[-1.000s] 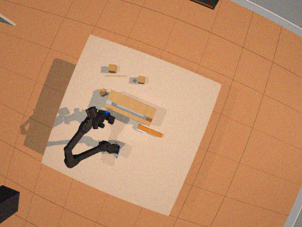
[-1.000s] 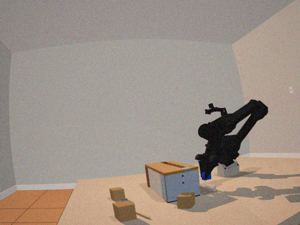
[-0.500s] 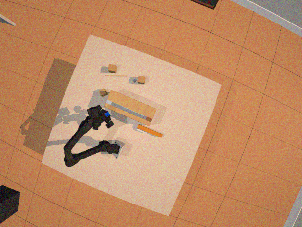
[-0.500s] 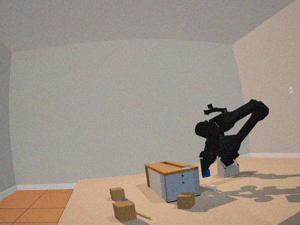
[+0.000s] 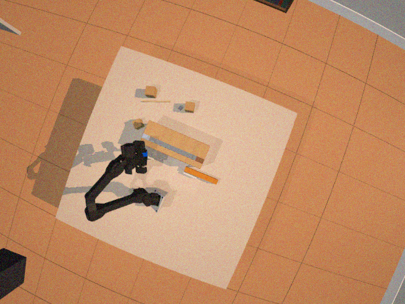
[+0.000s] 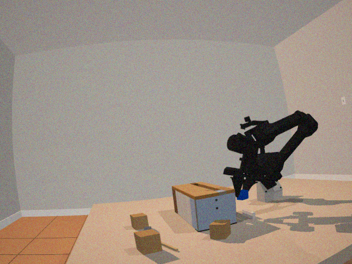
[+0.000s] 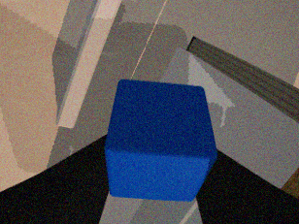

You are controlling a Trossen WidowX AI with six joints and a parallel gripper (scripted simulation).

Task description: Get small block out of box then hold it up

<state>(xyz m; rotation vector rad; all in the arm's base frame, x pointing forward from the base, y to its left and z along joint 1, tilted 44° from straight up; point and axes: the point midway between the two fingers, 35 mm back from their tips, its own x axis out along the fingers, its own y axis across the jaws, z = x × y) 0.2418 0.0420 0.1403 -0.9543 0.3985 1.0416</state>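
My gripper tip is 10 mm past the blue block, 10 mm to the right of it and 10 mm below it. The rest, counted from my gripper tip: box (50 mm ahead, 150 mm to the right, 20 mm below); orange bar (60 mm behind, 350 mm to the right, 70 mm below).
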